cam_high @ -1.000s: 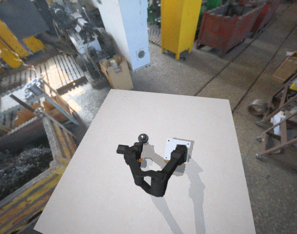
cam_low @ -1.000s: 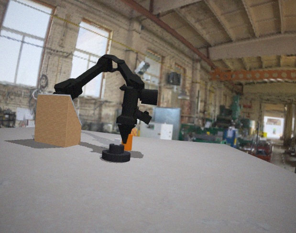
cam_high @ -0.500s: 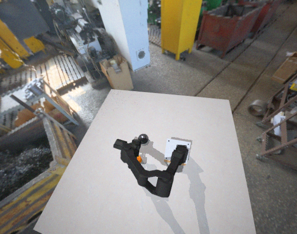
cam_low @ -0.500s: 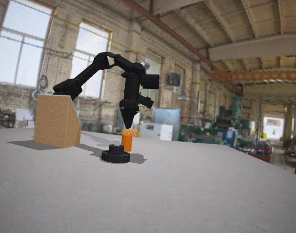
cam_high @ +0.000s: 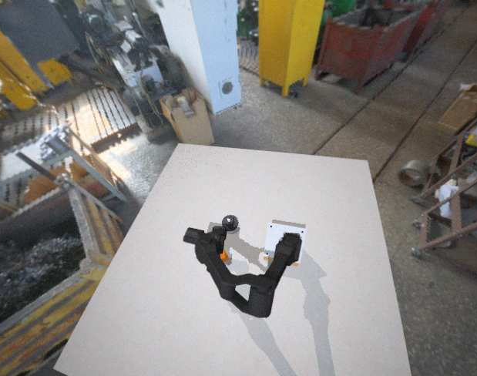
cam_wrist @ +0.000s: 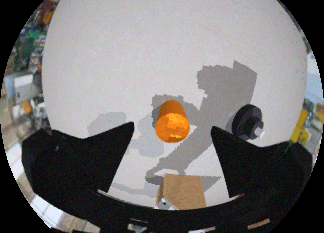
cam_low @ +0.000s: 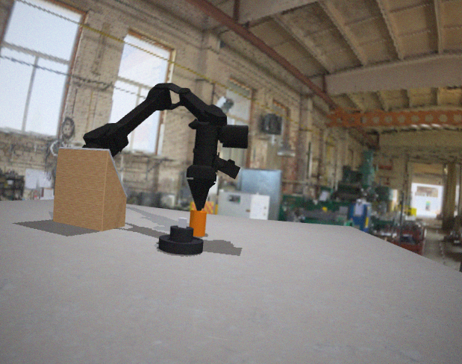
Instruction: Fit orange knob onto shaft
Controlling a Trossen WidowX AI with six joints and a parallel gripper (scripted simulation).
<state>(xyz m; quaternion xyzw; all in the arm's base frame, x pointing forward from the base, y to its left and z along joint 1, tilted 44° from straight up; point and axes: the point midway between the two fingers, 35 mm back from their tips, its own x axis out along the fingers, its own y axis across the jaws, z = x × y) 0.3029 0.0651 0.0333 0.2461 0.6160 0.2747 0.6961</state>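
Now: gripper tip 2 cm above the orange knob. Round my gripper tip: black round pedestal 17 cm to the right, 3 cm below, 1 cm behind.
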